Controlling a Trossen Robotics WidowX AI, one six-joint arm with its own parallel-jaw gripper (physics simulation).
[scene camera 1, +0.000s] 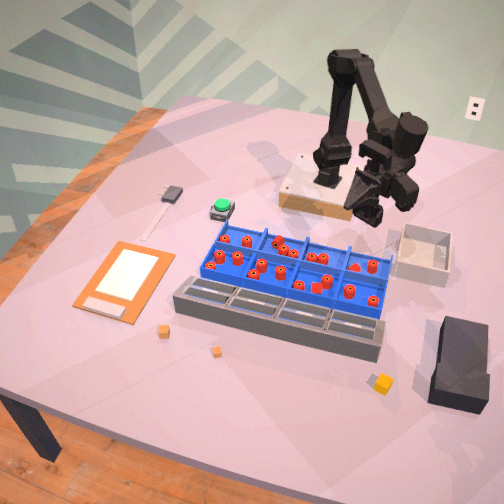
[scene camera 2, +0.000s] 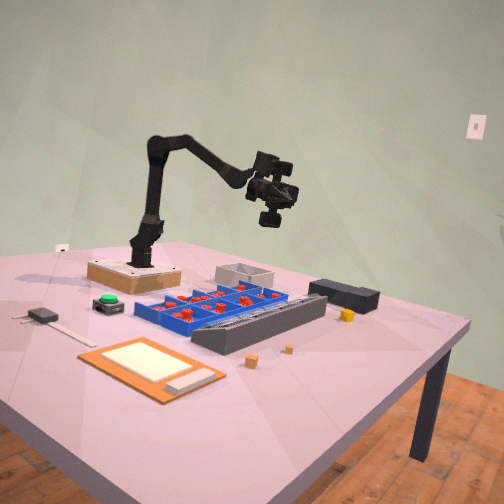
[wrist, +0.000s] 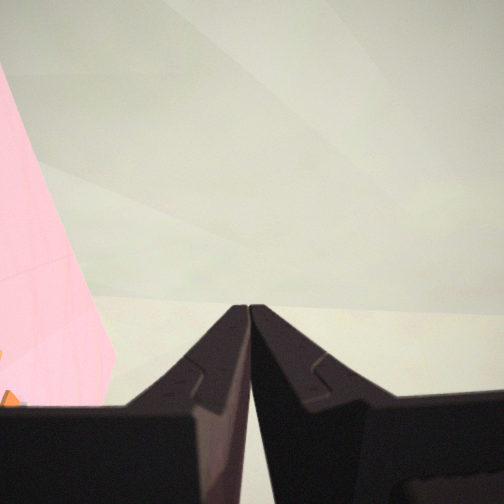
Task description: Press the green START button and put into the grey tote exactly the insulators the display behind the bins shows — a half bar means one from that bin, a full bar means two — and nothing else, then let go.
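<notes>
The green START button [scene camera 1: 221,208] sits on its black base left of the blue bin tray [scene camera 1: 296,269], which holds several red insulators [scene camera 1: 281,271]. The grey display bar [scene camera 1: 279,315] lies along the tray's front side. The grey tote [scene camera 1: 424,254] stands right of the tray and looks empty. My gripper [scene camera 1: 364,196] hangs high above the table between the arm's base and the tote, fingers shut and empty. In the wrist view the two fingertips [wrist: 249,312] meet, pointing at the wall. It also shows in scene camera 2 [scene camera 2: 272,216].
An orange clipboard [scene camera 1: 124,279] lies at the left. A black box [scene camera 1: 459,362] sits at the right. Small orange and yellow cubes [scene camera 1: 383,382] lie in front of the display. A grey handled tool [scene camera 1: 172,194] lies far left. The arm's base plate [scene camera 1: 317,190] is behind the tray.
</notes>
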